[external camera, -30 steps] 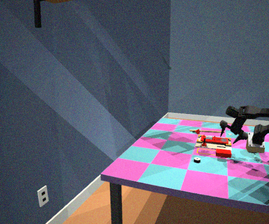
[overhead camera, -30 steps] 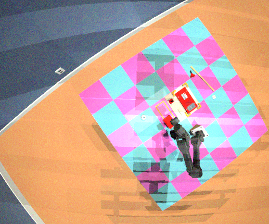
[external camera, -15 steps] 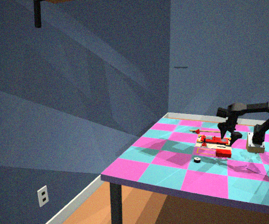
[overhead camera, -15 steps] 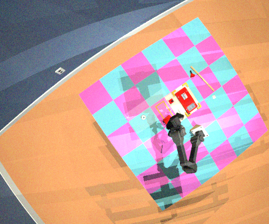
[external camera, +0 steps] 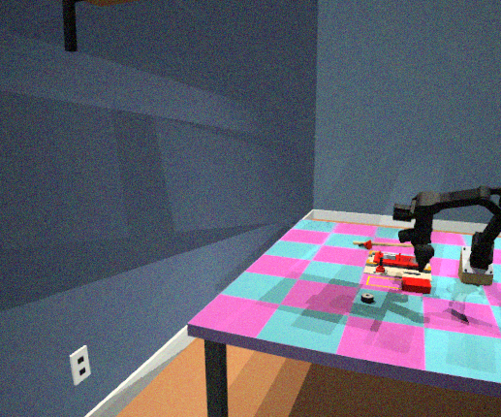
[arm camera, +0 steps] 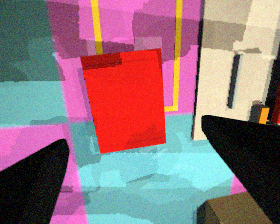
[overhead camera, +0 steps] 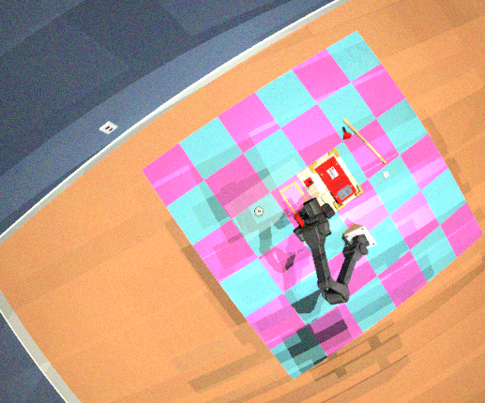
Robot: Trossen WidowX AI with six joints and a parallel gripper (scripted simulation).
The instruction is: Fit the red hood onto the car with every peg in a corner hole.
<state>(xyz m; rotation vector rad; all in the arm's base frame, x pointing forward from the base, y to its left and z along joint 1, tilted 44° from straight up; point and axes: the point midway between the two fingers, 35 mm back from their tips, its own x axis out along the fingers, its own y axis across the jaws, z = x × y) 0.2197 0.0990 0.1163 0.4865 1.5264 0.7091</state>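
Right now the red hood is 60 mm below my gripper tip. Round my gripper tip: wooden stick: 150 mm ahead, 460 mm to the right, 70 mm below.
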